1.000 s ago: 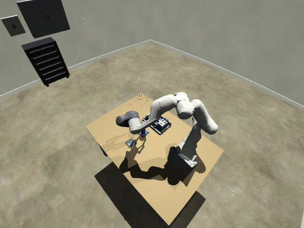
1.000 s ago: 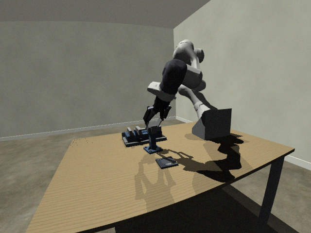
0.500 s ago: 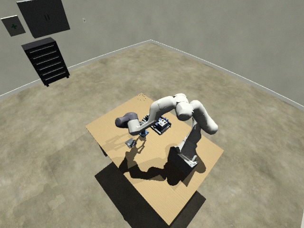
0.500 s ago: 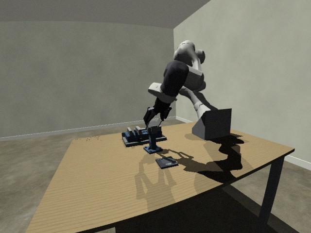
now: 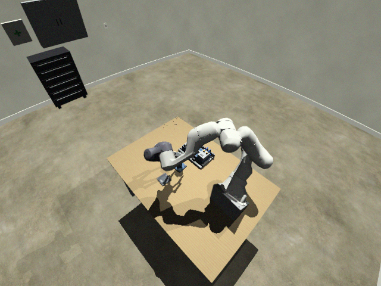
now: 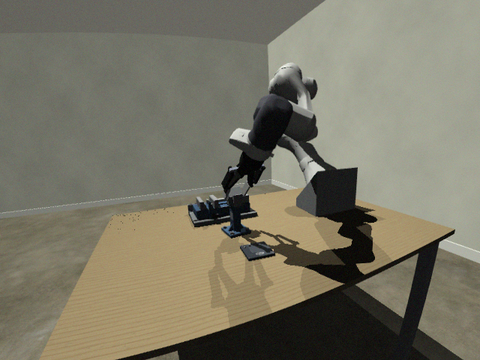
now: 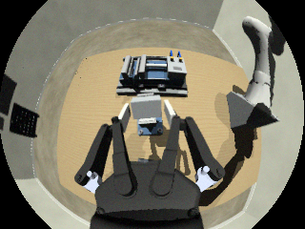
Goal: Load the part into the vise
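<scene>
My hand is 20 mm to the left of the part and 20 mm above it.
</scene>
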